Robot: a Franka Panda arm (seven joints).
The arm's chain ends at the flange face. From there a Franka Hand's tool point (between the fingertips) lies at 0.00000 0.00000 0.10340 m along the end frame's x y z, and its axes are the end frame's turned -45 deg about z.
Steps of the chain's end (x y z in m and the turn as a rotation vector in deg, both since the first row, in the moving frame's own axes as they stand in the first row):
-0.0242, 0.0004, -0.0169, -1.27, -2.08, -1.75
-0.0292, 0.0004, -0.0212, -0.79, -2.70, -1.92
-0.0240, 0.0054, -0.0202, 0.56, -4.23, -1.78
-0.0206, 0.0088, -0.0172, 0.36, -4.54, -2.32
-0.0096, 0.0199, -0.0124, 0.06, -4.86, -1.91
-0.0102, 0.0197, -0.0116, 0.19, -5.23, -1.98
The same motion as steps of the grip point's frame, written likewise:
-0.0217, -0.0178, -0.0170, 0.57, -2.37, -1.75
-0.0254, -0.0227, -0.0213, 1.35, -2.47, -1.92
-0.0256, -0.0192, -0.0205, 3.39, -2.60, -1.78
-0.0262, -0.0145, -0.0175, 3.46, -2.96, -2.32
-0.0271, 0.0011, -0.0128, 3.48, -3.39, -1.91
-0.0277, -0.0001, -0.0120, 3.83, -3.56, -1.98

